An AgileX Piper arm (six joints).
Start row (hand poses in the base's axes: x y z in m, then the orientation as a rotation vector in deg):
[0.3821, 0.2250, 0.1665, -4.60, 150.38, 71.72]
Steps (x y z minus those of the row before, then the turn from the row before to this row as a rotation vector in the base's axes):
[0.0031, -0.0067, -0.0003, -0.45, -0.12, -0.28]
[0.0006, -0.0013, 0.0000, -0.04, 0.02, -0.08]
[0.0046, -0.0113, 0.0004, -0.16, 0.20, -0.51]
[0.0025, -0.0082, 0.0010, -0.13, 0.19, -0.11]
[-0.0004, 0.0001, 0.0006, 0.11, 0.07, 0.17]
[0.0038, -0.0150, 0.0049, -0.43, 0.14, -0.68]
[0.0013, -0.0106, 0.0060, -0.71, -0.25, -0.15]
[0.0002, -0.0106, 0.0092, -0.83, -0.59, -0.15]
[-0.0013, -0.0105, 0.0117, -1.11, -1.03, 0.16]
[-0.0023, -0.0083, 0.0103, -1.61, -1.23, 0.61]
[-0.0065, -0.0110, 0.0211, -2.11, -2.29, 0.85]
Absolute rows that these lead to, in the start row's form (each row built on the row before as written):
[0.3852, 0.2183, 0.1662, -4.38, 150.49, 71.00]
[0.3858, 0.2170, 0.1662, -4.27, 150.51, 70.93]
[0.3904, 0.2057, 0.1666, -3.50, 150.64, 70.63]
[0.3929, 0.1975, 0.1676, -3.26, 150.85, 70.49]
[0.3925, 0.1976, 0.1682, -3.42, 150.89, 70.71]
[0.3963, 0.1826, 0.1731, -2.51, 151.08, 69.98]
[0.3976, 0.1720, 0.1791, -2.58, 151.26, 68.92]
[0.3978, 0.1614, 0.1883, -2.87, 151.21, 67.59]
[0.3965, 0.1509, 0.2000, -3.87, 151.02, 65.85]
[0.3942, 0.1426, 0.2103, -5.67, 151.04, 63.53]
[0.3877, 0.1316, 0.2314, -8.41, 150.40, 60.28]

